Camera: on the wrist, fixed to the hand. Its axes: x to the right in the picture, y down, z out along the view.
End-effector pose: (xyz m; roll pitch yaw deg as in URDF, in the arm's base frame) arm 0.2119 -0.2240 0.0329 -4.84 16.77 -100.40
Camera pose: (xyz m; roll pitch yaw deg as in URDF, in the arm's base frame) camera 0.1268 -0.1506 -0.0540 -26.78 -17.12 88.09
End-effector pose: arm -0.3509 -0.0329 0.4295 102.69 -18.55 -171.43
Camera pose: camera -0.3245 -0.1545 0.3609 -132.66 26.43 6.41
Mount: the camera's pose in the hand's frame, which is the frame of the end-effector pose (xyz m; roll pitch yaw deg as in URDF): -0.0294 -0.0882 -0.1074 -29.13 0.16 -171.87
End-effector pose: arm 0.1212 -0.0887 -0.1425 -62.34 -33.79 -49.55
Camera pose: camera -0.0084 -0.1464 -0.1354 35.40 26.59 134.82
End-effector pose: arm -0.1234 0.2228 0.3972 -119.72 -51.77 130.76
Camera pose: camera -0.0074 0.1641 0.4545 86.51 44.49 -54.68
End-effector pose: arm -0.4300 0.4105 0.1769 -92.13 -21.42 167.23
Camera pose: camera -0.3475 0.4985 0.2519 62.95 13.29 -12.92
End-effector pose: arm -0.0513 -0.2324 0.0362 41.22 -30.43 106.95
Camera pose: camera -0.0687 -0.1906 -0.0985 -66.32 35.70 -65.65
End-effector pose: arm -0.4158 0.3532 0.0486 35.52 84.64 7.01
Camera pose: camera -0.5544 0.3267 0.0649 -97.09 -77.89 -140.26
